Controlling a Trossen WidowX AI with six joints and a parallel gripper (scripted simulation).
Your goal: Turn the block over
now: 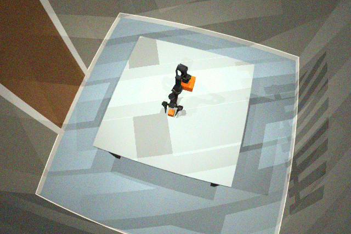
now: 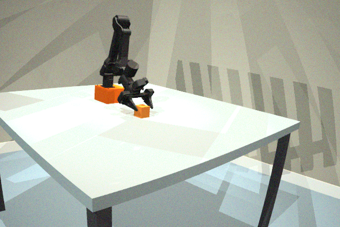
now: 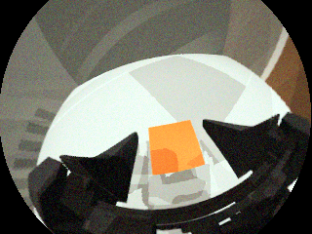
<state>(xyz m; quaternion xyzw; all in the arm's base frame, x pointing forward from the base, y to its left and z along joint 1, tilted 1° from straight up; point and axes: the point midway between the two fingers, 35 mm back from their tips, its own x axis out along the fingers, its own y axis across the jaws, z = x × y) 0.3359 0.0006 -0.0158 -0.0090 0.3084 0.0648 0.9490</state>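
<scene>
Right now the orange block is 40 mm behind my gripper tip and 10 mm below it.
</scene>
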